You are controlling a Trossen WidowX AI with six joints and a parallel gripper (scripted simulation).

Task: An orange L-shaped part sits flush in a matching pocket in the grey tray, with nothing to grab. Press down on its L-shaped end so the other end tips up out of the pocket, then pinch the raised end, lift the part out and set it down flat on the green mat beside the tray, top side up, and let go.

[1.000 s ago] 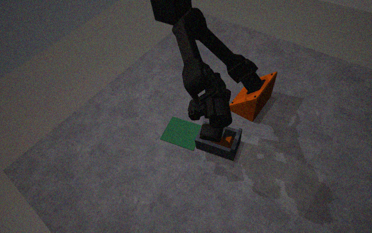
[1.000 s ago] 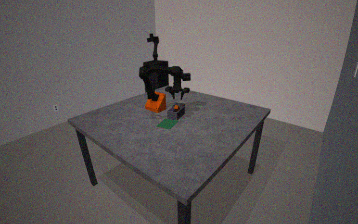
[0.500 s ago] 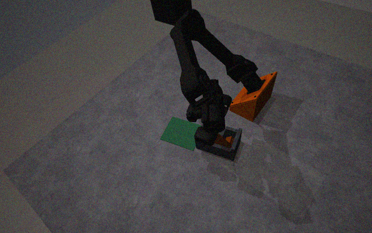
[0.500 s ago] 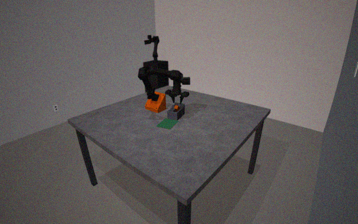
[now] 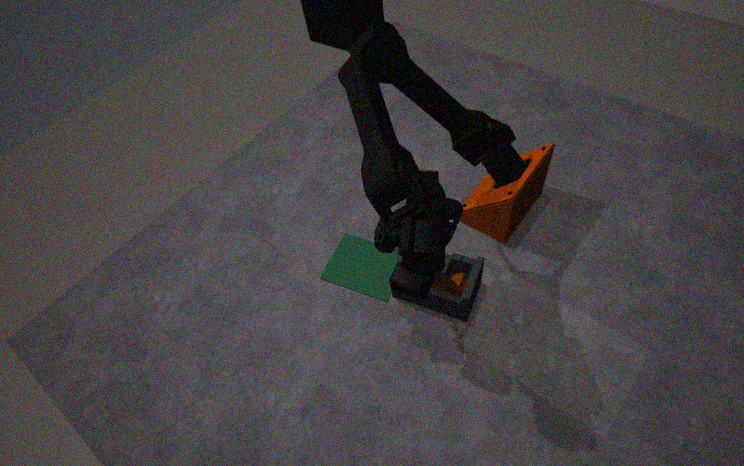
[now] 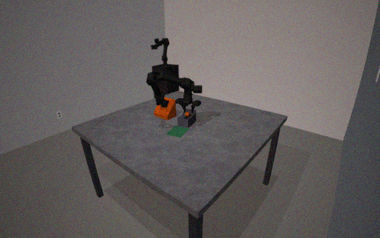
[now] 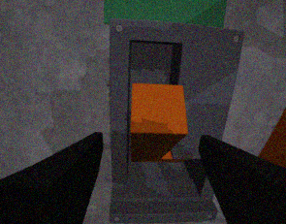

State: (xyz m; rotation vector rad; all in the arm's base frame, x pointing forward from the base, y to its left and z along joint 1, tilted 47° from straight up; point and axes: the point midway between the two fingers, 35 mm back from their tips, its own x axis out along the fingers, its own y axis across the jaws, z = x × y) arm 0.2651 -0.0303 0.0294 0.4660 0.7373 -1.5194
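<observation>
Now: gripper tip 2 cm past the orange L-shaped part, 3 cm to the right of it and 5 cm above it. Round my gripper tip: green mat: 15 cm to the right, 11 cm below.
</observation>
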